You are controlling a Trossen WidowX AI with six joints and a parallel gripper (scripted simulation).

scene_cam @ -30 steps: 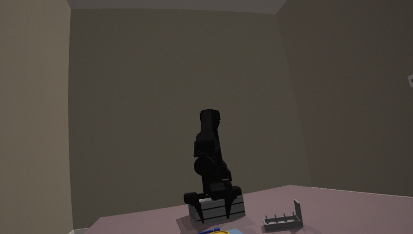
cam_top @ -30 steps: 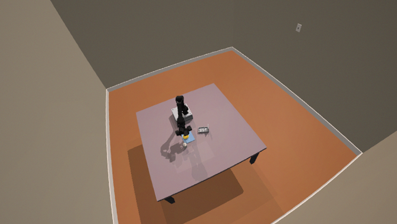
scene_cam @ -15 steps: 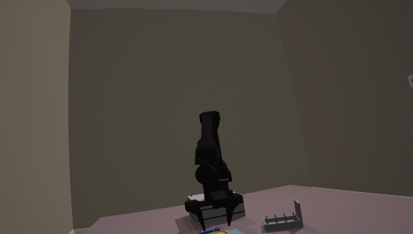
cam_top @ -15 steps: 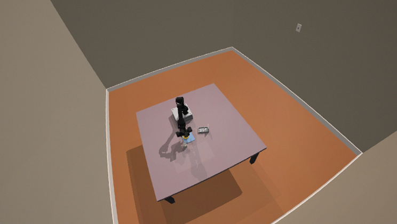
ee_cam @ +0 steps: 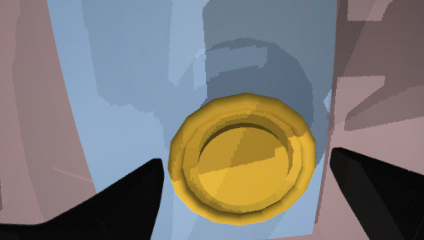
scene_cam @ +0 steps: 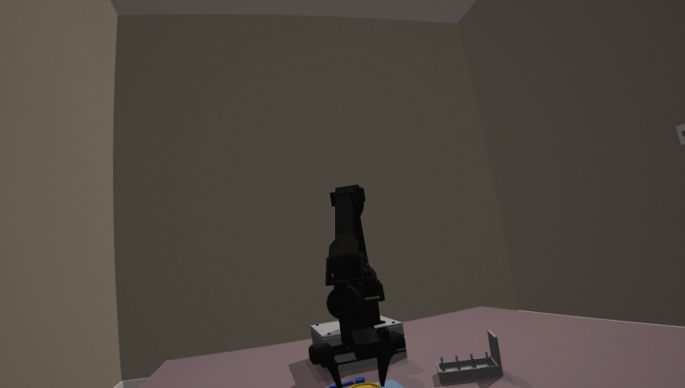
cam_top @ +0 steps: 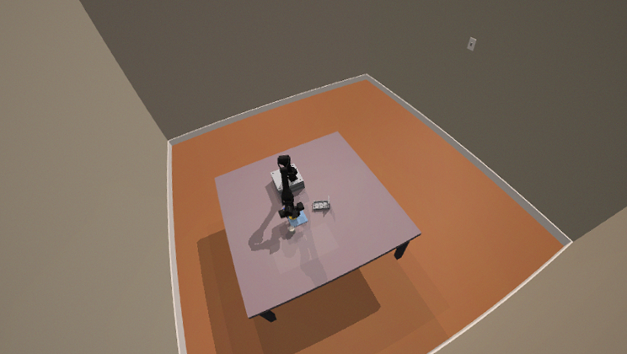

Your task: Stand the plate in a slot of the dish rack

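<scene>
The plate is right at my gripper tip. Also, from my gripper tip: small white cup (100 mm ahead, 70 mm to the right, 10 mm above); then blue mat (10 mm ahead, 20 mm to the left, 10 mm below); then blue spoon-like utensil (110 mm behind, 20 mm to the left, 10 mm below).
</scene>
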